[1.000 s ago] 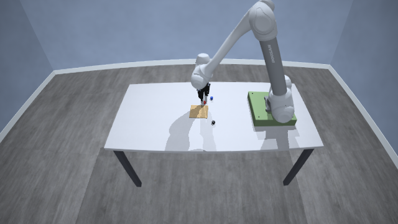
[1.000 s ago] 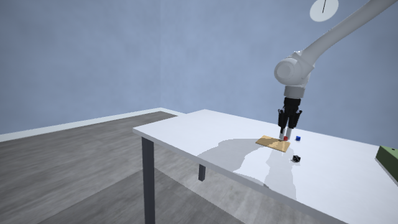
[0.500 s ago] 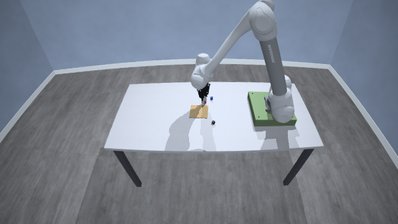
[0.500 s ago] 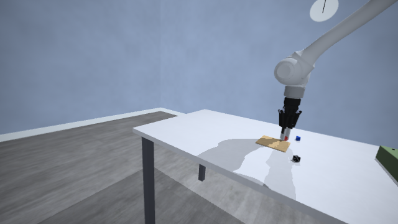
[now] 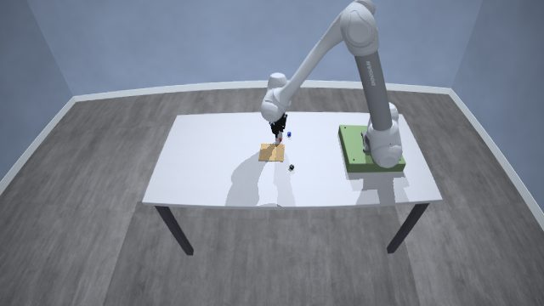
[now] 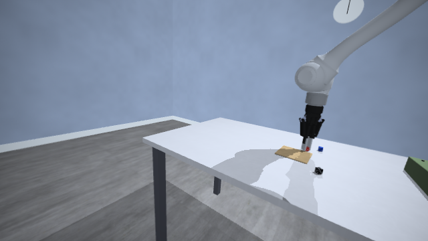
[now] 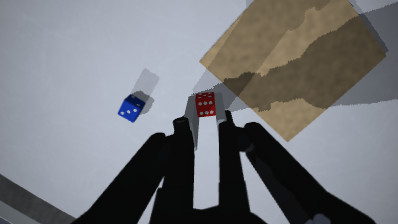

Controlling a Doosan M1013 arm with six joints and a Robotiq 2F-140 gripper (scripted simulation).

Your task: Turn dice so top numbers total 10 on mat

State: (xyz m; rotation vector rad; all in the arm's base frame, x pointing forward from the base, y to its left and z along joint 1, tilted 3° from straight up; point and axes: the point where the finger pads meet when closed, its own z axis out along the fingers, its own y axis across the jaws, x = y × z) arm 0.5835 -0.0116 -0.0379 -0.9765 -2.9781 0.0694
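Now: hand 60 mm to the left of the blue die, 60 mm past it and 30 mm above it. The rest, counted from my hand: black die (210 mm to the left, 100 mm behind, 30 mm below); tan mat (100 mm to the left, 30 mm below, 20 mm ahead); red die (30 mm below).
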